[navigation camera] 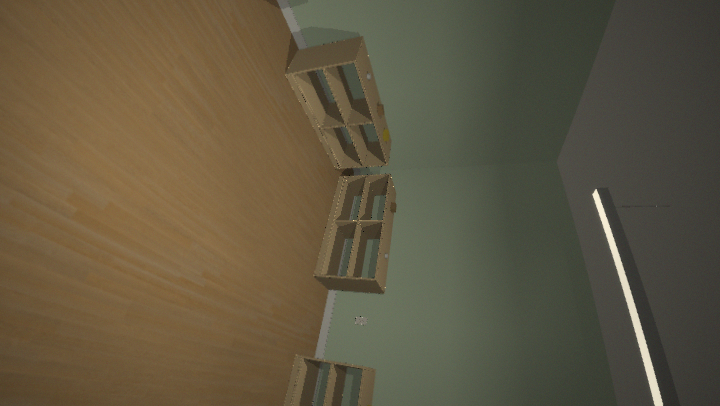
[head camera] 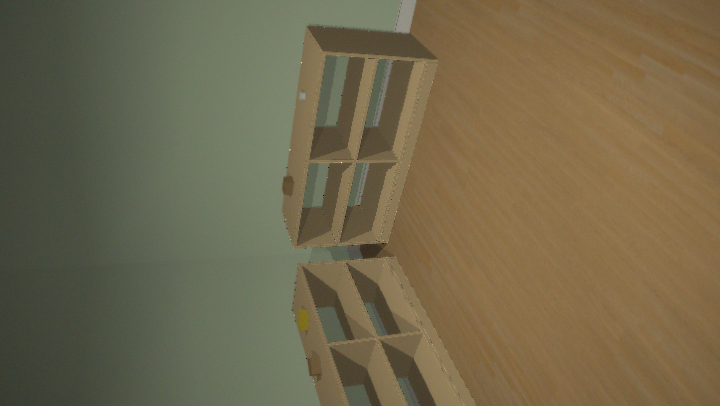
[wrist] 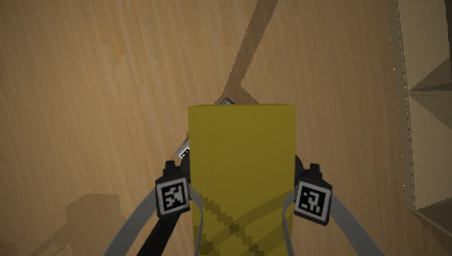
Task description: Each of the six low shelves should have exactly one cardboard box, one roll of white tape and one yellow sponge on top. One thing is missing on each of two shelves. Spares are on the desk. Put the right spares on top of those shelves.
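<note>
My gripper (wrist: 240, 167) is shut on a yellow sponge (wrist: 242, 145), held upright above the floor in the wrist view. One low shelf (head camera: 370, 42) (navigation camera: 352, 284) bears a roll of white tape (head camera: 302, 95) (navigation camera: 386, 256) and a cardboard box (head camera: 287, 185) (navigation camera: 393, 206); no sponge shows on it. The neighbouring low shelf (head camera: 312, 343) (navigation camera: 327, 54) bears a yellow sponge (head camera: 302, 319) (navigation camera: 386, 135), a cardboard box (head camera: 314, 365) (navigation camera: 380, 109) and, in the navigation view, a white tape roll (navigation camera: 368, 76). The desk does not show.
Part of another low shelf (navigation camera: 368, 385) stands at the bottom of the navigation view. A shelf front (wrist: 427, 145) runs along the right of the wrist view. The two neighbouring shelves meet near a room corner with a narrow gap. A wall outlet (navigation camera: 360, 320) is also visible.
</note>
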